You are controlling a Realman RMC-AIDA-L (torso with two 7-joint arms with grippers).
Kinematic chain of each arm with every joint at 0, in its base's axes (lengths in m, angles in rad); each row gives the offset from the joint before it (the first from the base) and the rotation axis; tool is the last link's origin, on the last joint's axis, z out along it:
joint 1: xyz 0 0 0.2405 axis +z
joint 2: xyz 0 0 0 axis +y
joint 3: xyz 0 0 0.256 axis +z
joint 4: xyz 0 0 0 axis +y
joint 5: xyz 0 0 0.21 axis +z
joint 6: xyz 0 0 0 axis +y
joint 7: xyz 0 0 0.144 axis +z
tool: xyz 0 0 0
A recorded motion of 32 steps. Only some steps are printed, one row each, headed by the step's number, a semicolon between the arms.
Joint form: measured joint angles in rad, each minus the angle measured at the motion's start. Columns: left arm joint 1, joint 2, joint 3, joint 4, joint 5, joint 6, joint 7; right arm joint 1, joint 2, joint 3, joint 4, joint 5, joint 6, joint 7.
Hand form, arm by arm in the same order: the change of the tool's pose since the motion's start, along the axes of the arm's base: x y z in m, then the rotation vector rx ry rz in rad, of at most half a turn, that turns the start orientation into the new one. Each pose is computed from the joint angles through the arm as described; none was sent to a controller.
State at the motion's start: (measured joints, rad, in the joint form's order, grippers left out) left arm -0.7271 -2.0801 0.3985 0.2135 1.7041 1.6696 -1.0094; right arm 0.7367 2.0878 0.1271 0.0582 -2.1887 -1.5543 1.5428
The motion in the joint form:
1: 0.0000 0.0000 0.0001 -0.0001 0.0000 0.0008 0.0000; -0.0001 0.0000 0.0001 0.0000 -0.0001 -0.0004 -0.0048
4: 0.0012 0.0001 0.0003 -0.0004 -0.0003 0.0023 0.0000; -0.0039 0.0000 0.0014 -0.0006 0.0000 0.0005 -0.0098
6: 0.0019 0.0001 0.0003 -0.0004 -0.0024 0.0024 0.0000; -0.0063 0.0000 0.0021 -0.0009 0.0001 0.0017 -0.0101
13: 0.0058 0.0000 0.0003 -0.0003 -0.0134 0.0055 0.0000; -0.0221 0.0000 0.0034 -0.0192 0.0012 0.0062 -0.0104
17: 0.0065 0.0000 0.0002 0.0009 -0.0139 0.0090 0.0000; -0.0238 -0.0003 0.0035 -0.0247 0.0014 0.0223 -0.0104
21: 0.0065 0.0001 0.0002 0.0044 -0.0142 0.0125 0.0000; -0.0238 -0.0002 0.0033 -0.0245 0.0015 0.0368 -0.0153
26: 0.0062 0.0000 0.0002 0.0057 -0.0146 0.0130 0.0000; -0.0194 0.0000 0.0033 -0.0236 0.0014 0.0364 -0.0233
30: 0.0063 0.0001 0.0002 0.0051 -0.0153 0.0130 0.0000; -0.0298 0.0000 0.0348 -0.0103 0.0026 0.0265 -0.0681
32: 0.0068 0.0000 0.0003 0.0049 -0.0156 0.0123 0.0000; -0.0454 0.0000 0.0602 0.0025 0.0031 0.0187 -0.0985
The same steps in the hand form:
1: 0.0001 -0.0001 0.0000 -0.0003 -0.0004 -0.0007; 0.0000 -0.0001 0.0000 0.0037 -0.0021 0.0021
4: -0.0002 -0.0005 0.0001 -0.0006 -0.0014 -0.0006; 0.0015 -0.0005 0.0002 0.0088 -0.0048 -0.0011
6: -0.0004 -0.0005 0.0003 0.0008 -0.0029 0.0006; 0.0024 -0.0007 0.0002 0.0097 -0.0055 -0.0047
13: -0.0013 -0.0007 0.0018 0.0075 -0.0121 0.0052; 0.0110 -0.0013 0.0026 0.0224 -0.0217 -0.0270
17: -0.0012 -0.0011 0.0023 0.0083 -0.0136 0.0028; 0.0141 0.0003 0.0023 0.0254 -0.0368 -0.0415
21: -0.0010 -0.0011 0.0031 0.0106 -0.0136 -0.0013; 0.0154 0.0014 0.0012 0.0282 -0.0488 -0.0502
26: -0.0008 -0.0009 0.0033 0.0117 -0.0135 -0.0023; 0.0137 0.0021 0.0010 0.0337 -0.0518 -0.0420
30: -0.0008 -0.0009 0.0034 0.0118 -0.0142 -0.0018; 0.0142 0.0012 0.0036 0.0806 -0.0395 -0.0427
32: -0.0010 -0.0010 0.0033 0.0118 -0.0142 -0.0006; 0.0167 -0.0011 0.0054 0.1133 -0.0263 -0.0529

